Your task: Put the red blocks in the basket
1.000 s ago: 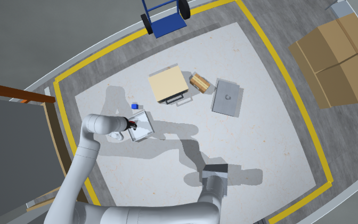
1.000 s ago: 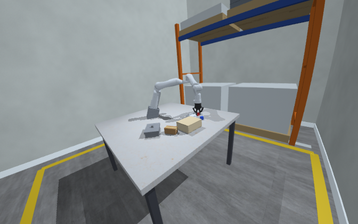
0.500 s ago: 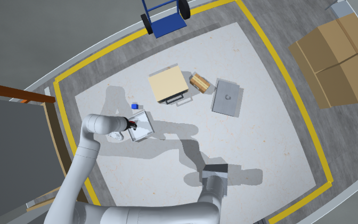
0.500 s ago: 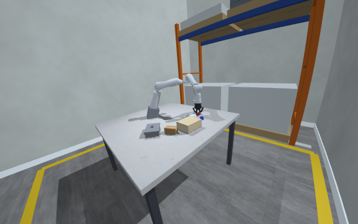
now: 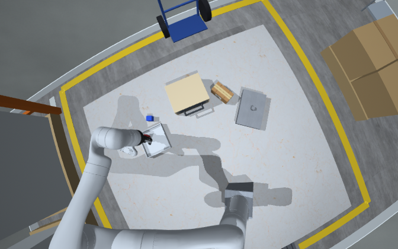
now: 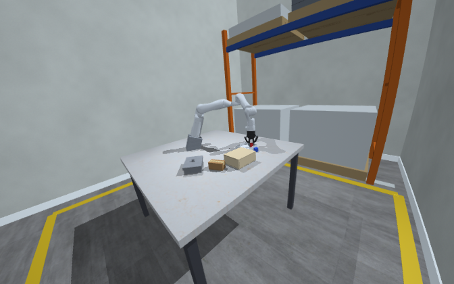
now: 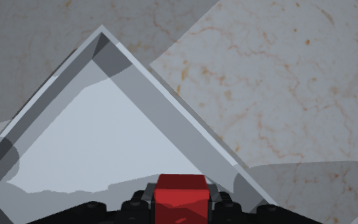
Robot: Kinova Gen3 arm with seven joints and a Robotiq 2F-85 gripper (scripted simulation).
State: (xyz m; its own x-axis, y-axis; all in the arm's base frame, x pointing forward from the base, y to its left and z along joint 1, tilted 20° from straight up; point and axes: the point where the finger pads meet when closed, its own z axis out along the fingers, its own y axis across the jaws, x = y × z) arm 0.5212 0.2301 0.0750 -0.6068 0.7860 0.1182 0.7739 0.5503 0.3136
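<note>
The basket lies 4 cm behind my hand, 3 cm to the right of it and 2 cm below it. The rest, counted from my hand: light wooden cabinet (7 cm ahead, 31 cm to the right, 1 cm above); then cardboard box (1 cm behind, 48 cm to the right, 1 cm above); then drawer (6 cm ahead, 31 cm to the right, 1 cm above).
</note>
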